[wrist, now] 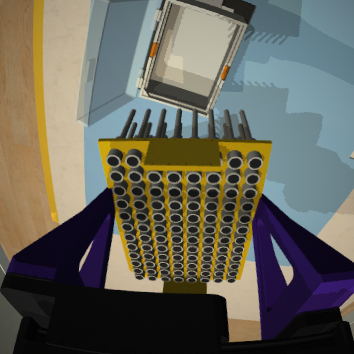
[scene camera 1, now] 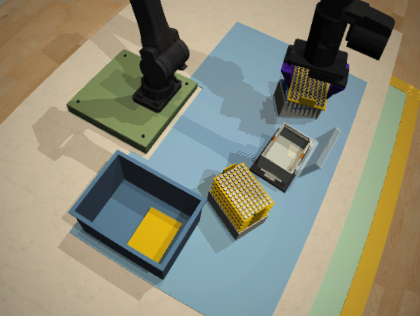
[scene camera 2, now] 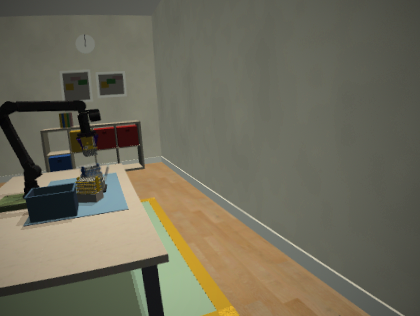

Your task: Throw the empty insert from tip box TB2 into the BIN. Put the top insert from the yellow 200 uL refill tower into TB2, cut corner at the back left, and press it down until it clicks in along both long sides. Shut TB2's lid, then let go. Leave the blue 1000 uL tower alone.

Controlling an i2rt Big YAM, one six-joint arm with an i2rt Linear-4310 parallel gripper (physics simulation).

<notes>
The gripper carries a yellow insert full of tips; nothing else touches it. Further things: a clear lid and a blue bin.
The gripper shows as well in the wrist view.
</notes>
